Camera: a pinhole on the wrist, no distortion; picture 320 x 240 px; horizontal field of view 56.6 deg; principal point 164.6 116.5 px. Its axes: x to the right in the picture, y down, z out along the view. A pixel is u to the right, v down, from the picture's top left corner.
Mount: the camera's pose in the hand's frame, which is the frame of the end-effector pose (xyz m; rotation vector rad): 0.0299 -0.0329 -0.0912 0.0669 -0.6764 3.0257
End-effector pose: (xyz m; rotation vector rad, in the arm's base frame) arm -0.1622 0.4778 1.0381 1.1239 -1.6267 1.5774
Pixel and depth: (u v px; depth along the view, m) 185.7 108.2 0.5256
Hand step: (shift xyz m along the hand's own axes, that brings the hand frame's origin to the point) 0.0108 -0.2426 0.3921
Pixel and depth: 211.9 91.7 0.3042
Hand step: -0.0071 -0.1382 0.1970
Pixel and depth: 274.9 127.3 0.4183
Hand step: -0.1119 -0.2203 0.2884
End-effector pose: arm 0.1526 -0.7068 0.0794 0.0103 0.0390 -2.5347
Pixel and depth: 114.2 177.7 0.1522
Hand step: 0.0592 -0.1269 0.0318
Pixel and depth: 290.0 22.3 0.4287
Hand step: -0.1298 -0.0874 0.3632
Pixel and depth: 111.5 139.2 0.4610
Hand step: 0.1257 -0.2638 0.3064
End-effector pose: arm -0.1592 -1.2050 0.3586 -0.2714 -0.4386 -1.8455
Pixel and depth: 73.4 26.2 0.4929
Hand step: 0.2046 -0.1122 0.4103
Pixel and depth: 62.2 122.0 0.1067
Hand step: 0.0701 -0.0813 0.0025
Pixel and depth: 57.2 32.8 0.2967
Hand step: 0.1509 -0.0871 0.2070
